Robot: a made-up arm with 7 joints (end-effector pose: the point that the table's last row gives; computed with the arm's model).
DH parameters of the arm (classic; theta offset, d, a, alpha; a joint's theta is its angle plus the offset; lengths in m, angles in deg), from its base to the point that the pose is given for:
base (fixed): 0 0 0 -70
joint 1: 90 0 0 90
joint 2: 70 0 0 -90
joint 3: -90 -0.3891 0.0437 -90
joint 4: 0 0 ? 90
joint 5: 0 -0.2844 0 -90
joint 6: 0 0 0 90
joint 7: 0 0 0 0
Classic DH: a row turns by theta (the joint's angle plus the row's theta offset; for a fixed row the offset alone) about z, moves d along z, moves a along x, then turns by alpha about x.
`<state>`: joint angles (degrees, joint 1 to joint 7).
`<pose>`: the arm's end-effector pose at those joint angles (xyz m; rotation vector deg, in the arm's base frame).
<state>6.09 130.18 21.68 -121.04 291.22 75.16 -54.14</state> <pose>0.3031 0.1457 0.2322 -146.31 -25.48 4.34</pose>
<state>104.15 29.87 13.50 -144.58 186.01 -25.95 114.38</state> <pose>-0.2164 0.1422 -0.1426 31.16 2.30 -75.86</pose>
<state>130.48 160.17 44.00 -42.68 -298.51 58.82 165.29</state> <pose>0.3359 0.4346 -0.3595 62.30 -64.66 98.04</pose>
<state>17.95 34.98 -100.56 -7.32 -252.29 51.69 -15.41</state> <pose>-0.2127 0.3384 -0.5465 13.70 70.04 8.76</pose>
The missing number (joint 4, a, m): -0.0344
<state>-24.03 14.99 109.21 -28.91 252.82 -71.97 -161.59</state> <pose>0.2253 0.2944 -0.5604 -119.15 -33.75 118.82</pose>
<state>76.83 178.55 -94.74 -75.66 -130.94 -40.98 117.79</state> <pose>0.3306 0.4047 0.2577 -4.72 -161.70 45.29</pose>
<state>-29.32 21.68 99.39 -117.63 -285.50 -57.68 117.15</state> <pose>0.0921 0.3883 -0.1436 65.11 71.05 46.05</pose>
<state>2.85 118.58 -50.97 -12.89 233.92 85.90 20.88</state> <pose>0.0485 0.6200 0.2700 -71.46 -64.04 69.58</pose>
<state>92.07 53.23 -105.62 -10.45 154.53 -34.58 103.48</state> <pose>-0.5961 0.2881 0.1454 95.08 -34.39 89.32</pose>
